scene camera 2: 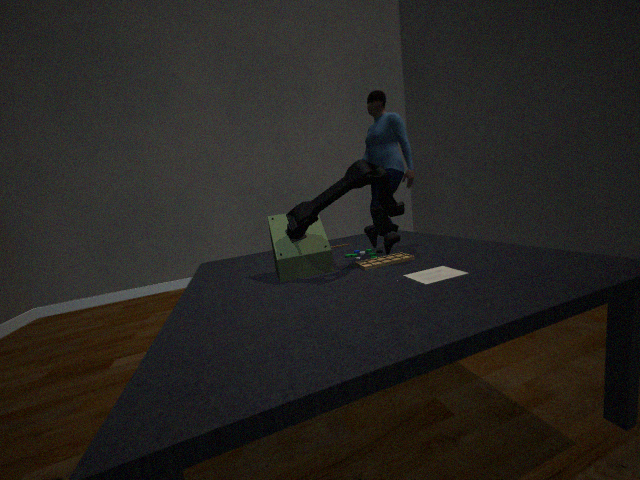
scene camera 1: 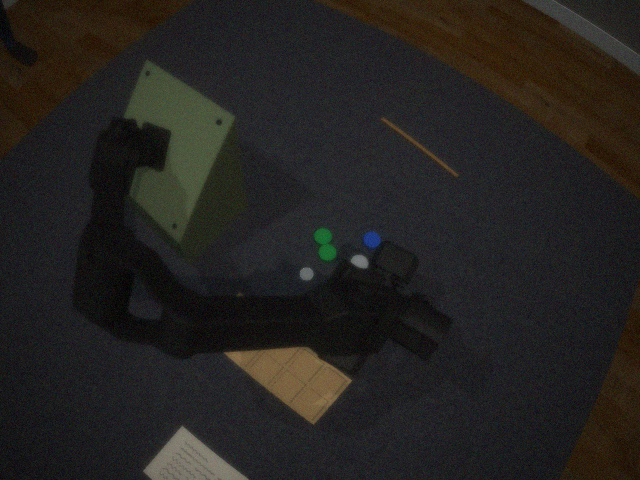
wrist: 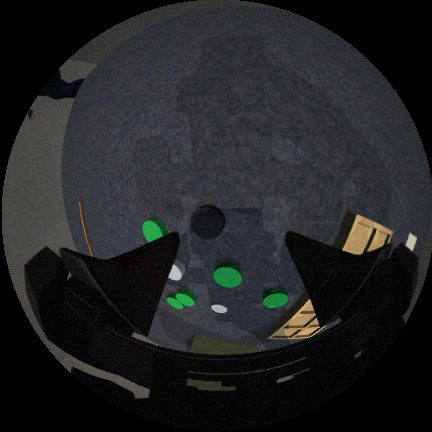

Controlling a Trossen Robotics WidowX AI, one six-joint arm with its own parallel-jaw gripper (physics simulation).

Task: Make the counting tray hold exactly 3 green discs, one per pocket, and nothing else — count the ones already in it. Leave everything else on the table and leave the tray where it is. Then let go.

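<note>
My gripper (scene camera 2: 381, 249) (wrist: 234, 237) is open, with nothing held, low over the table. A green disc (wrist: 228, 276) lies flat on the table between and below the spread fingers. Other green discs lie to the left (wrist: 152, 231) and near the right finger (wrist: 275, 298). Two more, one (scene camera 1: 322, 236) (wrist: 175, 302) and another (scene camera 1: 327, 252) (wrist: 185, 298), lie close together. The tan counting tray (scene camera 1: 289, 369) (scene camera 2: 385, 261) (wrist: 360, 234) is to the right in the wrist view. Its visible pockets show no disc; the arm and a finger hide parts of it.
A blue disc (scene camera 1: 372, 239), white discs (scene camera 1: 359, 261) (scene camera 1: 306, 273) and a black disc (wrist: 208, 221) lie nearby. An orange stick (scene camera 1: 419, 147), a written sheet (scene camera 1: 191, 457) (scene camera 2: 435, 274) and the green sloped block (scene camera 1: 201, 149) (scene camera 2: 305, 266) under the arm's base are on the table. A person (scene camera 2: 385, 139) stands behind.
</note>
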